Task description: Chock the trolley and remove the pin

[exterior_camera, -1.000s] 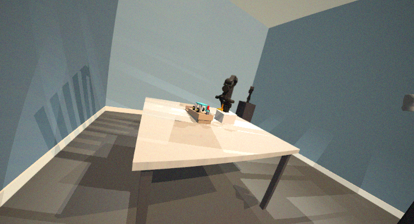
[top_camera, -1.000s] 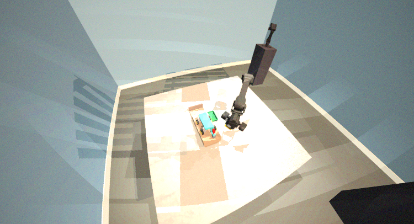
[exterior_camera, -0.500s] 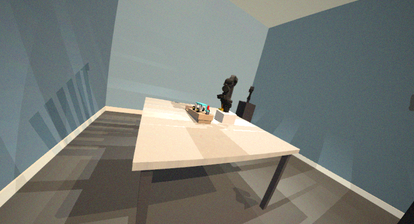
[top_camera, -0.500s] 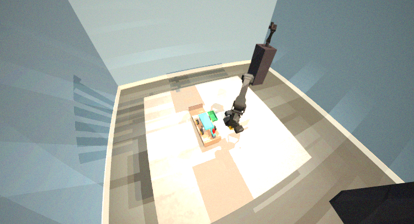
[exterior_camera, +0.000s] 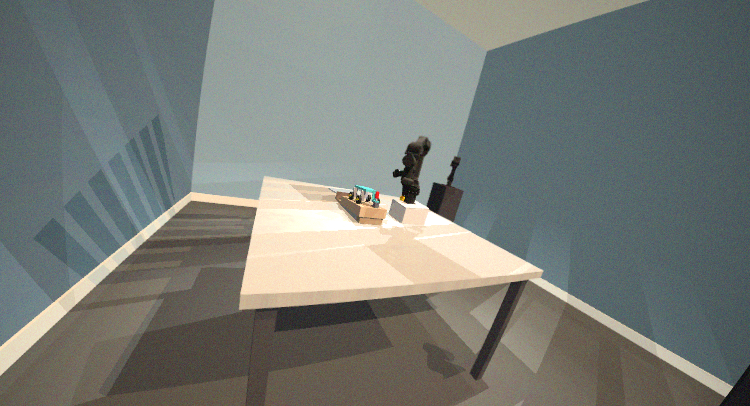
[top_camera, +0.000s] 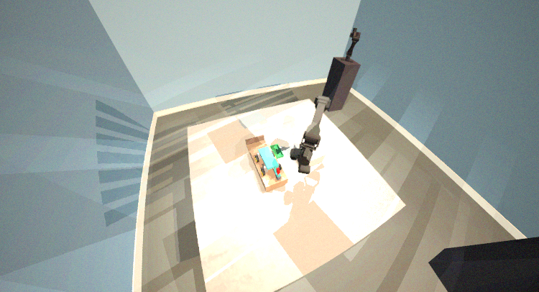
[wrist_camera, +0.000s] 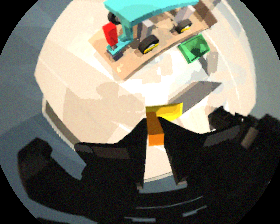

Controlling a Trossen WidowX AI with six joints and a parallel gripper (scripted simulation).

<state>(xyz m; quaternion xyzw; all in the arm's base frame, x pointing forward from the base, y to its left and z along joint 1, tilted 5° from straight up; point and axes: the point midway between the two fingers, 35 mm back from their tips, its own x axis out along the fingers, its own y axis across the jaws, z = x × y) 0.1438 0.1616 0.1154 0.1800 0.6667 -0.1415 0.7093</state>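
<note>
The yellow chock lies 10 mm behind my gripper tip, 20 mm to the right of it and 10 mm below it. From my gripper tip the other things lie so: cyan trolley 170 mm ahead, 120 mm to the right, 60 mm below; then red-headed stop pin 140 mm ahead, 10 mm to the right, 40 mm below; then green tray 60 mm ahead, 250 mm to the right, 180 mm below.
</note>
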